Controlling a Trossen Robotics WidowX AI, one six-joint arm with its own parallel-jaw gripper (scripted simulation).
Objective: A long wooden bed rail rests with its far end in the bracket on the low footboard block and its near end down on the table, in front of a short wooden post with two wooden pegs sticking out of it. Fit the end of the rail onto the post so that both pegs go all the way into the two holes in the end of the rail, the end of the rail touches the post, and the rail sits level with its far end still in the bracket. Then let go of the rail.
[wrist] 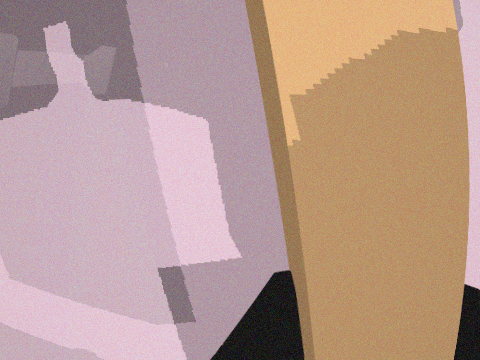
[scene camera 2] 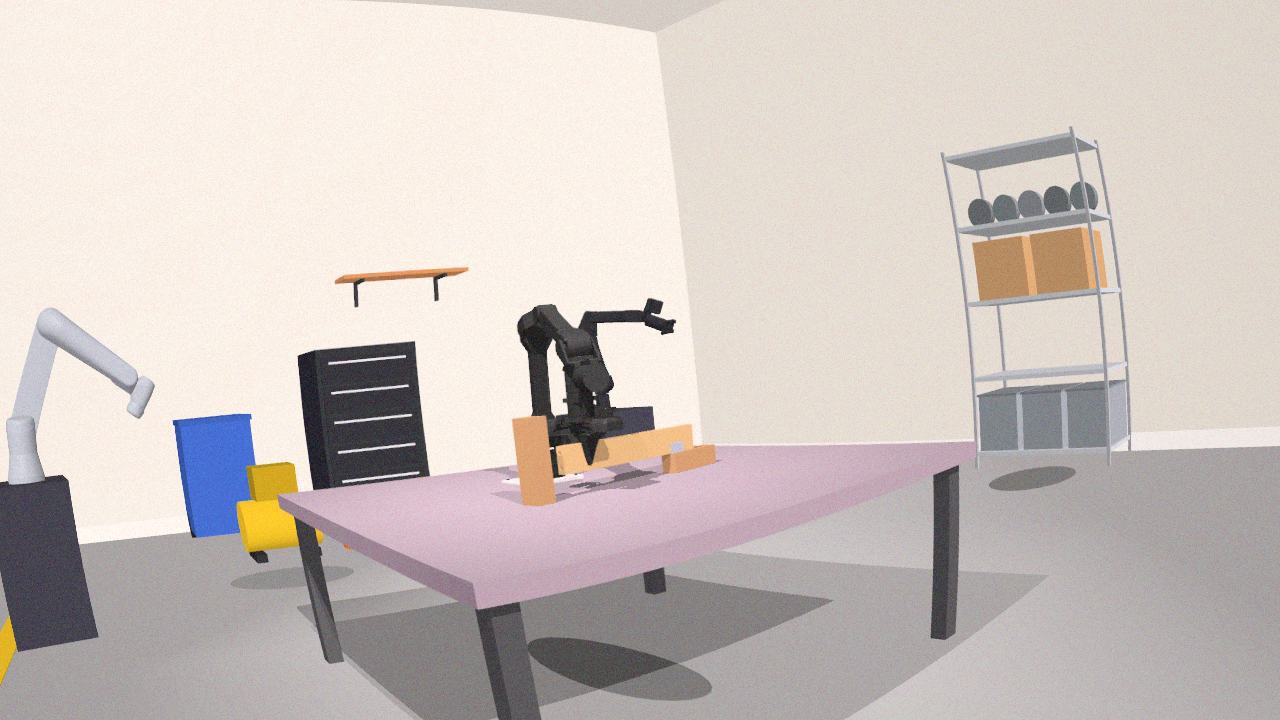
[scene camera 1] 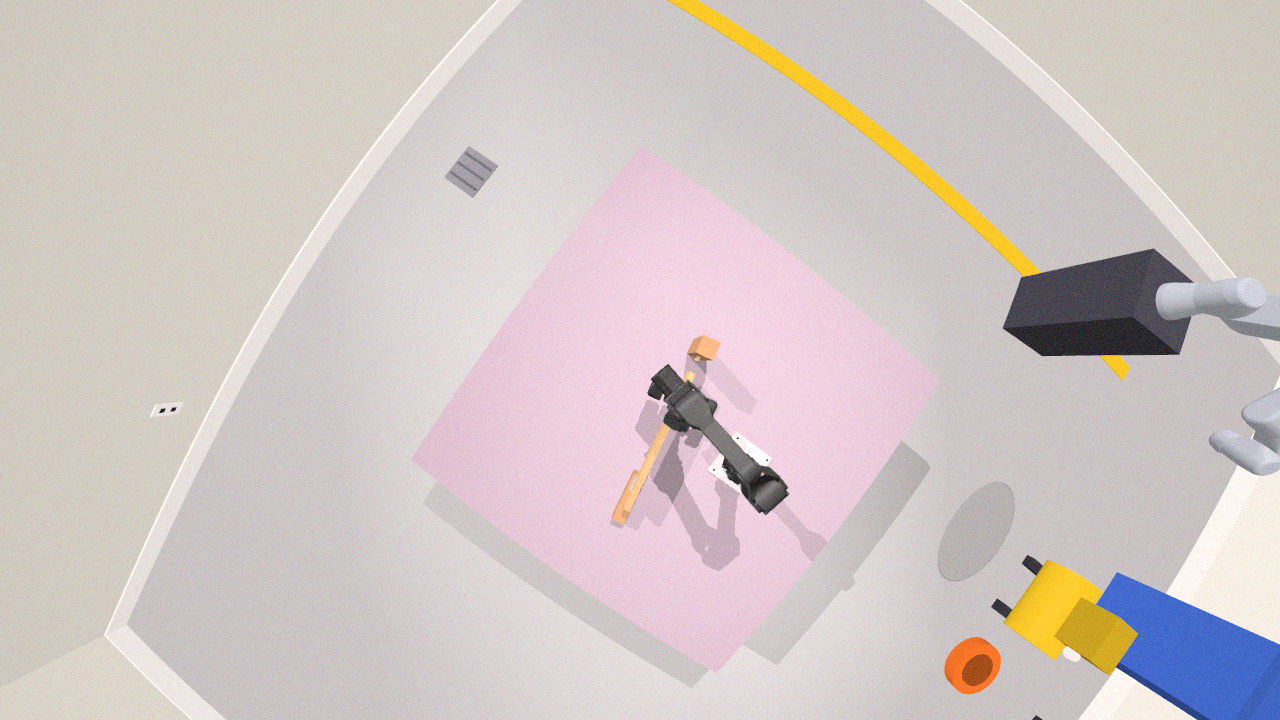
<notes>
I see my gripper, a wooden bed rail and a short wooden post.
My gripper is seen too in the wrist view.
</notes>
